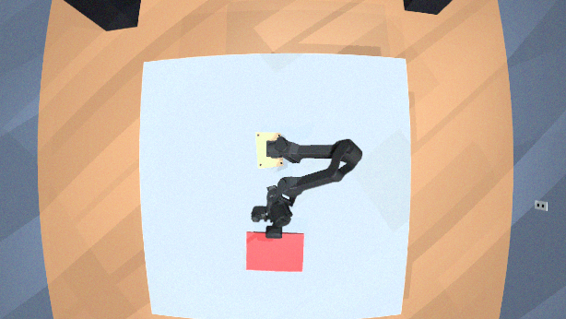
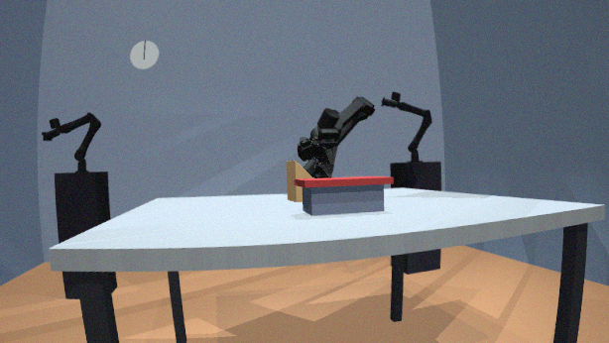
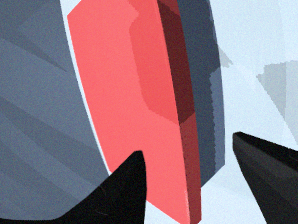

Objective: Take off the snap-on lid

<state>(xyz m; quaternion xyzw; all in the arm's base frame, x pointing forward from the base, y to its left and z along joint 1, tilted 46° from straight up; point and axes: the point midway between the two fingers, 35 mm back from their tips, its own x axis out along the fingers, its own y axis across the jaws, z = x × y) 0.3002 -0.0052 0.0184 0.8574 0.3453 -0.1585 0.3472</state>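
The lid lies 110 mm ahead of my gripper tip and 20 mm below it. Round my gripper tip: grey-blue storage box 110 mm ahead, 70 mm below.
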